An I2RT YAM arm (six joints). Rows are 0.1 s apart.
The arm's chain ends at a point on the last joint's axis. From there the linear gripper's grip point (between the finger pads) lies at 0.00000 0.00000 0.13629 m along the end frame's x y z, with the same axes.
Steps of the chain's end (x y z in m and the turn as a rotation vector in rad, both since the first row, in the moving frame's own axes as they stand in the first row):
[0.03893 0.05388 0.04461 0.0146 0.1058 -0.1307]
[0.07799 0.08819 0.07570 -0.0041 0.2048 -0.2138]
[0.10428 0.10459 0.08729 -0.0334 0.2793 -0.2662]
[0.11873 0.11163 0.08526 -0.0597 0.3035 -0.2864]
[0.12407 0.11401 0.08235 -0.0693 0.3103 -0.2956]
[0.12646 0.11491 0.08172 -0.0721 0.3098 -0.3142]
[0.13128 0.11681 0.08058 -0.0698 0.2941 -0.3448]
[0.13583 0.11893 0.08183 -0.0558 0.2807 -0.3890]
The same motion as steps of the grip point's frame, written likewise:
[0.05315 0.05096 0.04383 0.0146 0.1058 -0.1307]
[0.10556 0.08578 0.07286 -0.0041 0.2048 -0.2138]
[0.14200 0.10403 0.08197 -0.0334 0.2793 -0.2662]
[0.16003 0.11369 0.07884 -0.0597 0.3035 -0.2864]
[0.16642 0.11701 0.07557 -0.0693 0.3103 -0.2956]
[0.16881 0.11789 0.07494 -0.0721 0.3098 -0.3142]
[0.17158 0.11920 0.07446 -0.0698 0.2941 -0.3448]
[0.17407 0.11895 0.07636 -0.0558 0.2807 -0.3890]

